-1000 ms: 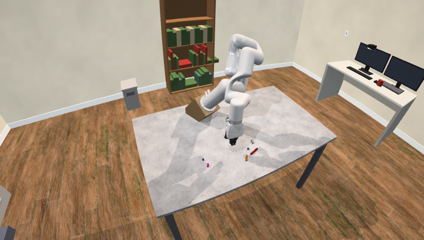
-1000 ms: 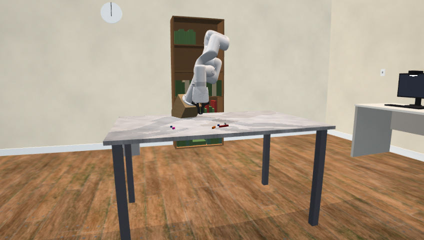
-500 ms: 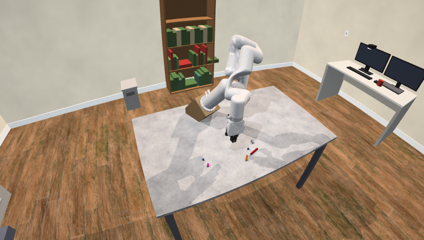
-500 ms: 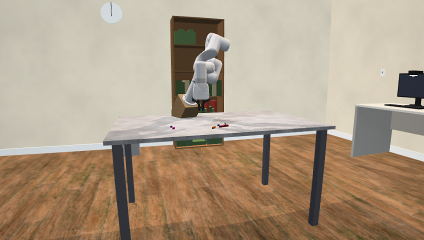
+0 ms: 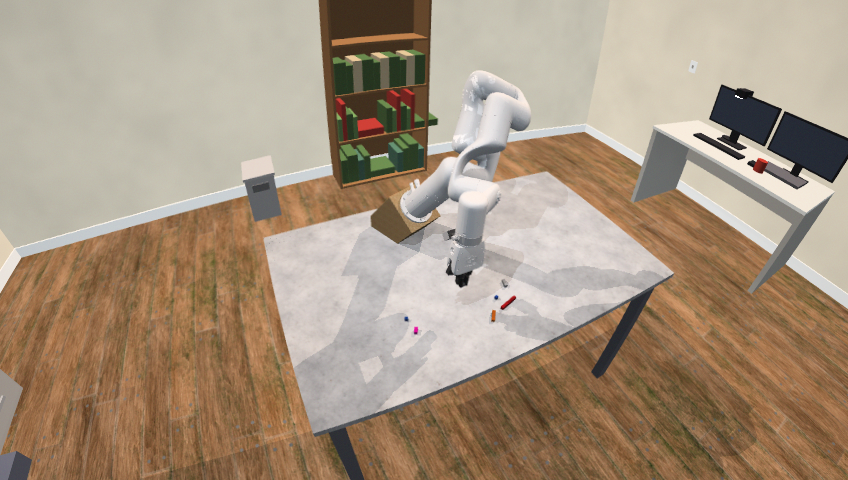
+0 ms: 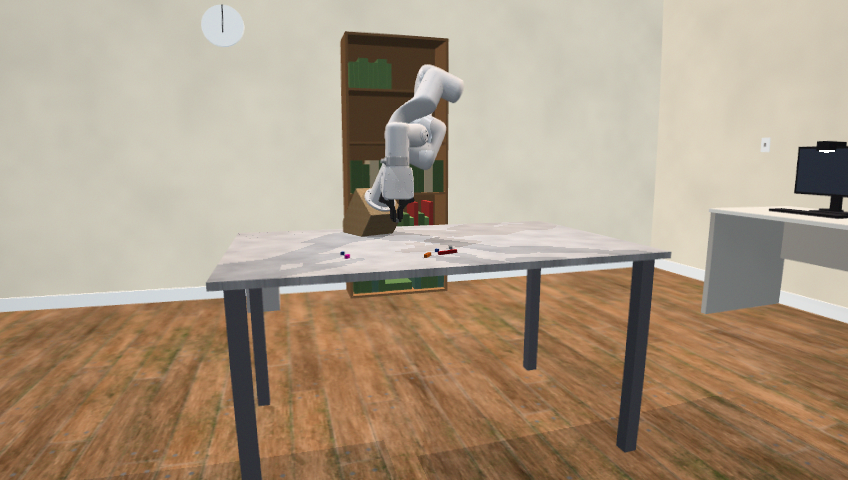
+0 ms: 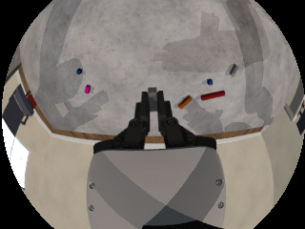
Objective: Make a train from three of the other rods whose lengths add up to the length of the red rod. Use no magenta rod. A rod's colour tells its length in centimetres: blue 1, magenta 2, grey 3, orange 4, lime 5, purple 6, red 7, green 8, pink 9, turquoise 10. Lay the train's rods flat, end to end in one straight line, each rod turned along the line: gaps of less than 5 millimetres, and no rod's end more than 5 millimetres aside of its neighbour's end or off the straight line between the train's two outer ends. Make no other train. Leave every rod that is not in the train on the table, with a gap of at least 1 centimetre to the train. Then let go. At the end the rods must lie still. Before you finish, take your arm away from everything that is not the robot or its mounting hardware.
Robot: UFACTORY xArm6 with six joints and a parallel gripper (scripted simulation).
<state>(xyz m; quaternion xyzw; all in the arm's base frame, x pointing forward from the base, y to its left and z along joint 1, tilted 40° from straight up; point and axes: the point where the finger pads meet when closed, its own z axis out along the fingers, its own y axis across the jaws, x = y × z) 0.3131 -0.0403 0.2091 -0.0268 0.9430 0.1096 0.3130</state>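
The magenta rod is 6 cm ahead of my hand, 16 cm to the right of it and 12 cm below it. Round my hand: red rod (4 cm ahead, 16 cm to the left, 12 cm below); orange rod (7 cm ahead, 9 cm to the left, 12 cm below).
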